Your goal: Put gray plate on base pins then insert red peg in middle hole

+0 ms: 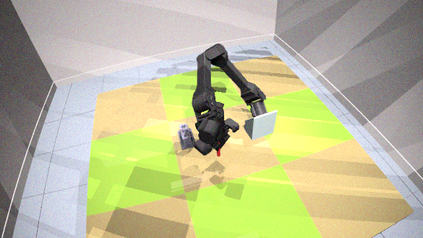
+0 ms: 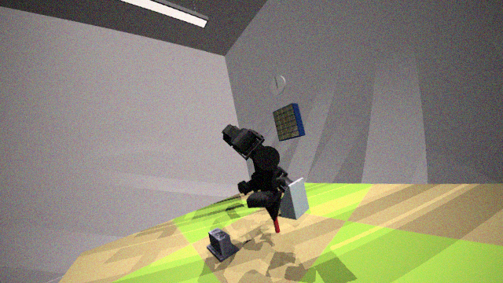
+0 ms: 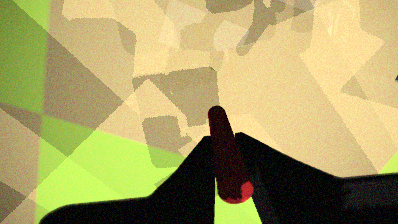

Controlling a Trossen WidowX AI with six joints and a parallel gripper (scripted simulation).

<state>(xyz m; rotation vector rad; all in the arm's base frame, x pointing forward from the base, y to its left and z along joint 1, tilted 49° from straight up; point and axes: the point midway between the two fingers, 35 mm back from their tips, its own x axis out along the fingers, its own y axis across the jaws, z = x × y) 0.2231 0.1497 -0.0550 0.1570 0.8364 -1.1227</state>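
The gray plate is 190 mm to the right of my gripper tip, 120 mm ahead of it and 60 mm below it. Also, from my gripper tip: red peg (right at my gripper tip).
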